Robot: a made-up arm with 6 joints.
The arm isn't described. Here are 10 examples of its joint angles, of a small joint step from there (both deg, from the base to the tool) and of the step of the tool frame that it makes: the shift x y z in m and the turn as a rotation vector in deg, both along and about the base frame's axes.
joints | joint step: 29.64 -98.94 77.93 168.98 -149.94 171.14 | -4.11 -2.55 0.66 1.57 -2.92 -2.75
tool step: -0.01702 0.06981 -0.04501 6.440 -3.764 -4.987
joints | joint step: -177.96 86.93 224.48 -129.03 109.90 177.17 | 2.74 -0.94 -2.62 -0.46 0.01 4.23
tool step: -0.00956 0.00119 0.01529 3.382 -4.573 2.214
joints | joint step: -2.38 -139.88 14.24 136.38 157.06 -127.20 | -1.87 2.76 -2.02 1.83 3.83 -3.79
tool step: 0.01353 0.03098 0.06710 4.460 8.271 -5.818
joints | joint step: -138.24 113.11 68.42 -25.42 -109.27 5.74 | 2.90 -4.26 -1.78 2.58 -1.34 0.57
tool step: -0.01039 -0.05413 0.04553 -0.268 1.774 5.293
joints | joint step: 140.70 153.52 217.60 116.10 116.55 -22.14 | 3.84 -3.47 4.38 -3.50 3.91 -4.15
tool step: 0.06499 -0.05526 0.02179 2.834 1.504 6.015
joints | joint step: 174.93 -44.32 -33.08 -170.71 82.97 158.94 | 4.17 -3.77 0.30 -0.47 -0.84 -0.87
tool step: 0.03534 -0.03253 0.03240 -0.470 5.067 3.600
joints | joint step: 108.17 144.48 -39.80 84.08 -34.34 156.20 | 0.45 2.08 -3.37 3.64 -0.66 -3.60
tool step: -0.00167 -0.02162 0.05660 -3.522 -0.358 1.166
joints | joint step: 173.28 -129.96 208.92 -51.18 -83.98 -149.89 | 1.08 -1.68 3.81 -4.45 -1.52 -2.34
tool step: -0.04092 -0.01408 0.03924 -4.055 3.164 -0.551
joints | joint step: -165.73 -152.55 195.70 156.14 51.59 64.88 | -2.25 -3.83 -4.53 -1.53 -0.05 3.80
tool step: -0.03042 0.01614 -0.01236 0.111 0.627 0.550
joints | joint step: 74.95 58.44 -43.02 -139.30 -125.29 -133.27 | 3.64 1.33 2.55 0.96 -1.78 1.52
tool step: 0.00212 0.00481 -0.01102 3.337 -0.522 3.654
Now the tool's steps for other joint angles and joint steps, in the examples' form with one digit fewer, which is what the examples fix.
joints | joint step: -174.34 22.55 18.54 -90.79 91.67 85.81 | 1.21 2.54 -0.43 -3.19 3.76 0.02
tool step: 0.0037 -0.0265 -0.0378 -2.46 -3.43 -2.84
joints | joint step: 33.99 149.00 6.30 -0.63 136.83 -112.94 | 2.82 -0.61 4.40 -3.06 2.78 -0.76
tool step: 0.0437 0.0107 -0.0346 3.17 -7.32 0.91
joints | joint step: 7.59 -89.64 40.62 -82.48 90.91 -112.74 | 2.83 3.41 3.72 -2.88 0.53 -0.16
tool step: 0.0021 -0.0192 0.0177 -1.38 -0.75 5.35
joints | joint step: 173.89 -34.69 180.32 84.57 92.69 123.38 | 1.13 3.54 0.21 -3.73 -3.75 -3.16
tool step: 0.0168 0.0230 0.0373 4.21 -7.38 1.88
